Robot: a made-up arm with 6 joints.
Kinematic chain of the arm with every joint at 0, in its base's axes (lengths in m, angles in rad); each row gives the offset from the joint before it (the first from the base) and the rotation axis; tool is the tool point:
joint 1: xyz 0 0 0.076 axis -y
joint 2: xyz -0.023 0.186 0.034 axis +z
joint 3: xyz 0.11 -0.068 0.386 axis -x
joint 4: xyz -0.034 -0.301 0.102 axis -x
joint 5: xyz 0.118 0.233 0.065 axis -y
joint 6: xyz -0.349 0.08 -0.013 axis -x
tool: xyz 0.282 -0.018 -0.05
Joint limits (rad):
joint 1: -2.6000..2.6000
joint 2: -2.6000..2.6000
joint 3: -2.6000..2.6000
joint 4: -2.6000..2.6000
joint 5: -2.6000..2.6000
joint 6: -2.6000..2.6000
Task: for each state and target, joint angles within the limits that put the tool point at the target. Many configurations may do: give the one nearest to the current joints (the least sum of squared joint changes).
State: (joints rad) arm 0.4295 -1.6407 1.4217 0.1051 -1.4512 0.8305
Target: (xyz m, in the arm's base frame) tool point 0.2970 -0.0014 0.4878
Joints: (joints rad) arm -0.2748 -1.6829 1.6110 -0.1928 -1.5836 0.8859
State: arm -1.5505 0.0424 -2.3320 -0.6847 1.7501 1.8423
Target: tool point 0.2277 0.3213 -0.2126
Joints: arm -1.7090 1.2372 -2.0980 -0.4018 2.0772 1.6505
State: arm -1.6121 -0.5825 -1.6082 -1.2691 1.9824 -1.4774
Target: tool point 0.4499 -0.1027 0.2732
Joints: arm -2.1406 -1.4350 -1.8000 -0.8484 1.7457 -1.6186
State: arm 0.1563 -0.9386 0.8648 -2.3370 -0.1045 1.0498
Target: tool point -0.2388 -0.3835 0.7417
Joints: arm -0.0139 -0.5816 0.1008 -2.6000 -0.1581 1.1094
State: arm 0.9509 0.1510 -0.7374 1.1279 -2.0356 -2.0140
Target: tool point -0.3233 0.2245 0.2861
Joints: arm 1.4865 0.0623 -0.7236 0.9591 -1.9381 -1.9404
